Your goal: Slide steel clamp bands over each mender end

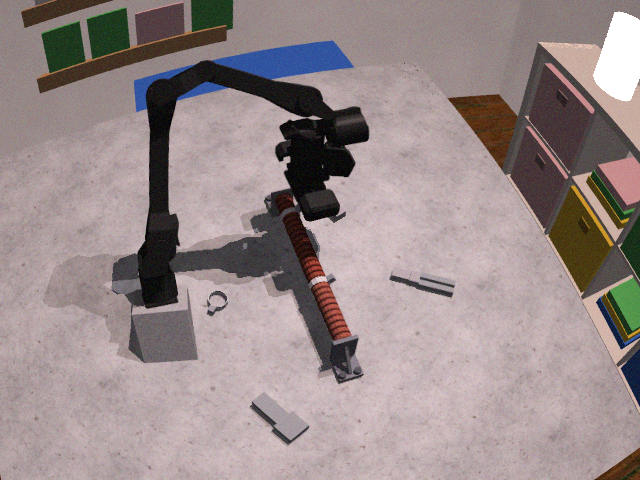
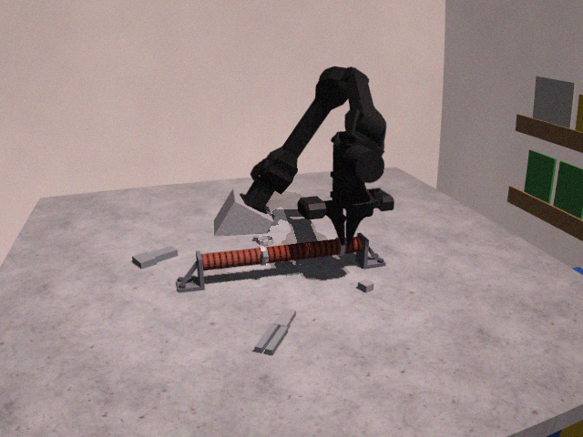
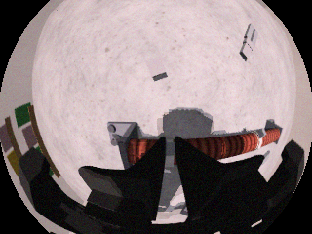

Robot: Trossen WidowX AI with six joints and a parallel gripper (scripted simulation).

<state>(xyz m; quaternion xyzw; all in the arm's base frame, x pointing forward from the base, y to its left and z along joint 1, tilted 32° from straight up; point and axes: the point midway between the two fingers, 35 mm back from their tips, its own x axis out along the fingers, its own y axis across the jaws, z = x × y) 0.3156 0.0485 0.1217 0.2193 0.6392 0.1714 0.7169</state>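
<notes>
Right now the small grey block is 9 cm below my hand, 8 cm ahead of it and 1 cm to the left of it.
</notes>
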